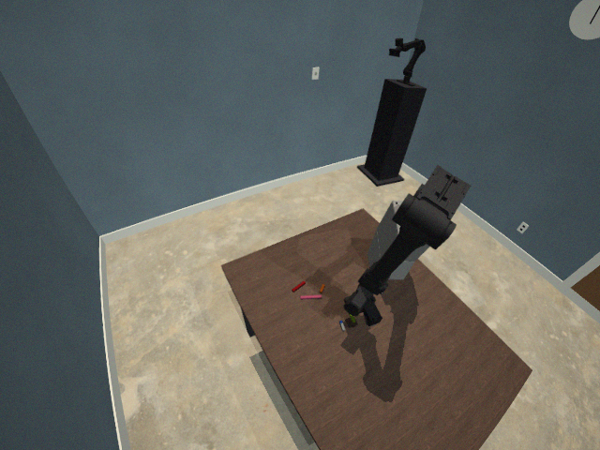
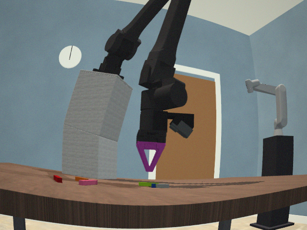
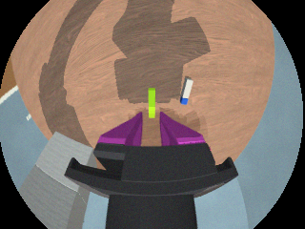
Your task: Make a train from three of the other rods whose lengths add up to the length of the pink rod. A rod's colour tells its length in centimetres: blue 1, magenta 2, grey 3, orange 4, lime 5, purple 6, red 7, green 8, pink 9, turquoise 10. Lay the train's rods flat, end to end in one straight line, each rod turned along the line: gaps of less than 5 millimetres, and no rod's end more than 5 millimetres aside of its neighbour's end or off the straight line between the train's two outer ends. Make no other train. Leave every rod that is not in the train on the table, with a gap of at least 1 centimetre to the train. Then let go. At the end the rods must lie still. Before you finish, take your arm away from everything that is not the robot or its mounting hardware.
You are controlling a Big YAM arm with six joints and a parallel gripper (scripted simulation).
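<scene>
My gripper is now 4 cm above the lime rod. The rest, counted from my hand: orange rod (5 cm ahead, 17 cm to the right, 4 cm below); grey rod (6 cm ahead, 2 cm to the left, 4 cm below); blue rod (5 cm ahead, 4 cm below).
</scene>
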